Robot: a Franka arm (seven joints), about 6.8 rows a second.
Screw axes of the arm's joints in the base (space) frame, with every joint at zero. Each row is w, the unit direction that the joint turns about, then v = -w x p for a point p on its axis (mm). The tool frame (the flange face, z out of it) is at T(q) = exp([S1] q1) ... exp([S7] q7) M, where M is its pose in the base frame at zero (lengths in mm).
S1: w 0 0 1 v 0 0 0
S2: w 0 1 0 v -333 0 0
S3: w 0 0 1 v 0 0 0
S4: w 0 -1 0 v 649 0 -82.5
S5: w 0 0 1 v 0 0 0
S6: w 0 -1 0 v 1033 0 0
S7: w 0 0 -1 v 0 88 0
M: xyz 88 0 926 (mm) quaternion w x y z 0 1 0 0
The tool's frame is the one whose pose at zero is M.
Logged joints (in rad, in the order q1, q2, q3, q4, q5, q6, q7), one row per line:
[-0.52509 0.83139 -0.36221 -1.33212 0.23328 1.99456 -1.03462]
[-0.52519 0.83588 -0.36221 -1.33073 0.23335 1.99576 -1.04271]
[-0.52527 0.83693 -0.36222 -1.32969 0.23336 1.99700 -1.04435]
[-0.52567 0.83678 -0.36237 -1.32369 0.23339 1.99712 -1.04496]
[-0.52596 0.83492 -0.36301 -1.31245 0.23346 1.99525 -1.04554]
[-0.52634 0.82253 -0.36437 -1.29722 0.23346 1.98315 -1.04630]
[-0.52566 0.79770 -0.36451 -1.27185 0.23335 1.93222 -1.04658]
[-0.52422 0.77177 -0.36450 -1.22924 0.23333 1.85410 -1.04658]
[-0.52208 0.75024 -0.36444 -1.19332 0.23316 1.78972 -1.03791]
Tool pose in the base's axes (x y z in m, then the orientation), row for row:
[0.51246 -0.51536 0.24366 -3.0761 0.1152 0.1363]
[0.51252 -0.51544 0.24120 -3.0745 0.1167 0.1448]
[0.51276 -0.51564 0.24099 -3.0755 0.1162 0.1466]
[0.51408 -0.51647 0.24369 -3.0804 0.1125 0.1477]
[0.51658 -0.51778 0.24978 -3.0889 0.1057 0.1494]
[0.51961 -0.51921 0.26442 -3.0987 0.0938 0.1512]
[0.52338 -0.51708 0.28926 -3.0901 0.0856 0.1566]
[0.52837 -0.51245 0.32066 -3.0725 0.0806 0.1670]
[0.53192 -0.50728 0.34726 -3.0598 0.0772 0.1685]
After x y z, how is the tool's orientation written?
As angles about the fixed x, y, z axes (roll, pitch, yaw), in radians.
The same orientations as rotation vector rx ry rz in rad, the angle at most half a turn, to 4 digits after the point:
[-3.0720 -0.2038 0.1840]
[-3.0699 -0.2166 0.1868]
[-3.0708 -0.2196 0.1860]
[-3.0757 -0.2222 0.1801]
[-3.0841 -0.2265 0.1692]
[-3.0937 -0.2312 0.1502]
[-3.0847 -0.2386 0.1383]
[-3.0663 -0.2523 0.1325]
[-3.0535 -0.2530 0.1285]

